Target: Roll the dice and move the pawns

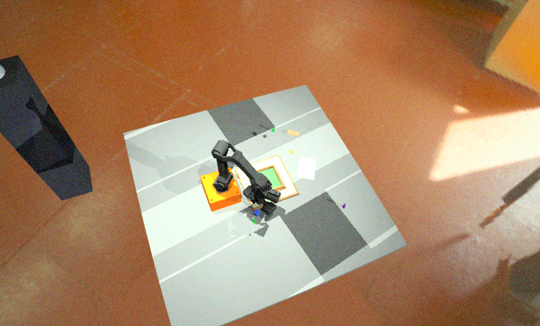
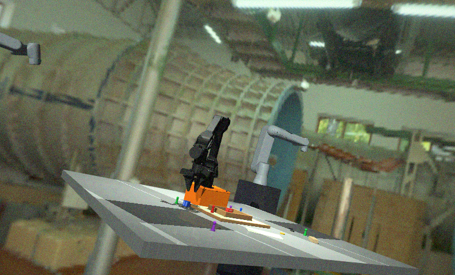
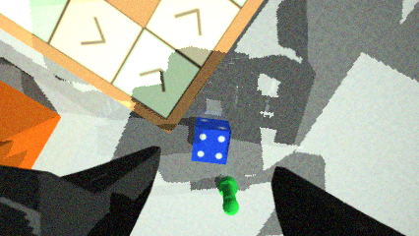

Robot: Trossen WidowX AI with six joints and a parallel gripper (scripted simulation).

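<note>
Now: gripper tip 140 mm short of the red pawn, 50 mm to the right of it and 50 mm above it. Round my gripper tip: blue pawn 280 mm to the left, 50 mm below, 40 mm ahead; green tray 170 mm to the left, 120 mm ahead, 70 mm below; white card 380 mm ahead, 170 mm to the left, 70 mm below.
</note>
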